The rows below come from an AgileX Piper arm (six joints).
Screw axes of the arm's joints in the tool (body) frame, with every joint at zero. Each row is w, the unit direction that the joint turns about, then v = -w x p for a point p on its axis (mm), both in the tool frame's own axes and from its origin. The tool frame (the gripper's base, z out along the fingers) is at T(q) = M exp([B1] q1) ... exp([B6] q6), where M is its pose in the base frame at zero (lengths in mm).
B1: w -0.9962 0 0.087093 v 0 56.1 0
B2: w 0 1 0 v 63.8 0 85
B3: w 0 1 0 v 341.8 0 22
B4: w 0 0 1 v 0 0 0
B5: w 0 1 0 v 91 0 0
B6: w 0 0 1 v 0 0 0
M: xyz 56.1 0 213.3 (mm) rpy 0 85.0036 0 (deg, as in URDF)
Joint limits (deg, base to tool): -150..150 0..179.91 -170..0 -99.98..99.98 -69.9..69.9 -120..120
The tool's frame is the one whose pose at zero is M.
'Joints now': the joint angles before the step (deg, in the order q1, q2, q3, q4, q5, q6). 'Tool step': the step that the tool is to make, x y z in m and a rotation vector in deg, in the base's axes. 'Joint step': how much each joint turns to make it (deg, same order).
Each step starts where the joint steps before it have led.
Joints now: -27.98 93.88 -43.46 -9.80 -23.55 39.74
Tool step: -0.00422 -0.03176 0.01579 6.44 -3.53 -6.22
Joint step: -5.54 0.00 -4.39 -7.96 3.46 14.83
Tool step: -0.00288 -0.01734 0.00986 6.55 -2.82 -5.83
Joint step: -2.49 0.00 -2.99 -2.13 3.57 10.16
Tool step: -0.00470 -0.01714 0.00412 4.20 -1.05 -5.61
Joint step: -2.28 0.56 -2.35 1.82 3.38 3.48
